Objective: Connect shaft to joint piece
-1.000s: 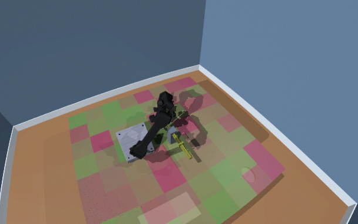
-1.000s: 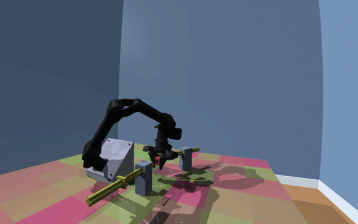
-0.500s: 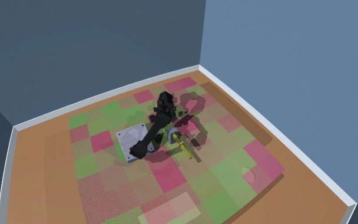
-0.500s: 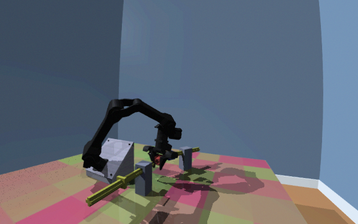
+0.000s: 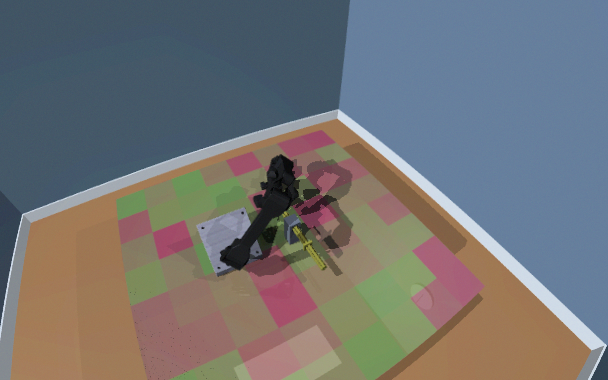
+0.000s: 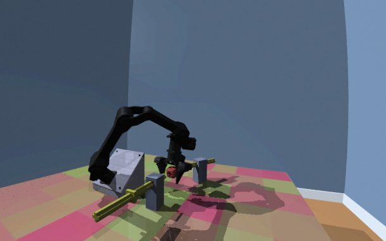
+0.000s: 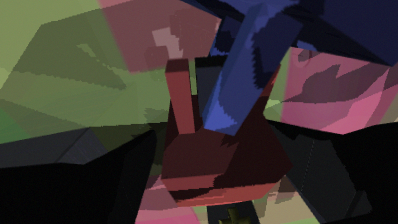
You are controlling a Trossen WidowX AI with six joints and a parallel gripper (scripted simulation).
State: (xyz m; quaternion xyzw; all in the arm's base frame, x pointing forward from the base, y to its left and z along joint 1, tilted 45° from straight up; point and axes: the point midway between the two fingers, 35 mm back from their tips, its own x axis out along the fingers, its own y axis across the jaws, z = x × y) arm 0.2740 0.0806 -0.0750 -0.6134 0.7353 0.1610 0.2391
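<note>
The red square joint piece lies 4 cm above my gripper tip, 2 cm to the left of it and 1 cm ahead of it.
</note>
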